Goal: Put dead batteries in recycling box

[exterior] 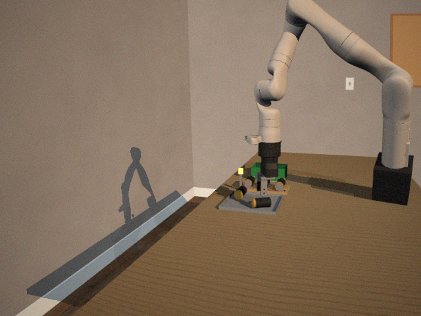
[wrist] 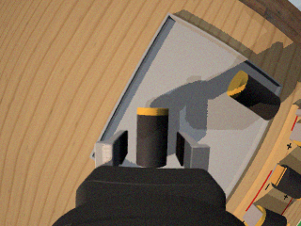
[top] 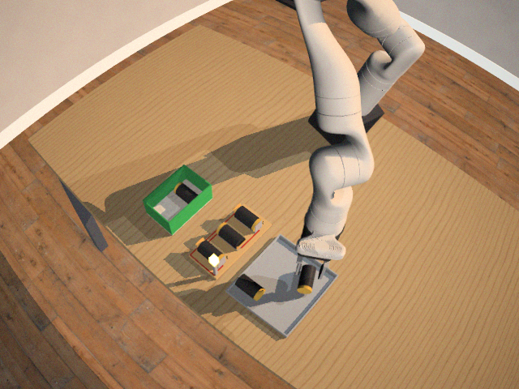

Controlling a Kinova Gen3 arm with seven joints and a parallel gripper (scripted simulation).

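My gripper is now 70 mm above the grey tray, 40 mm short of it and 30 mm to the left of it. The rest, counted from my hand: green recycling box 370 mm to the right, 90 mm ahead, 60 mm below.
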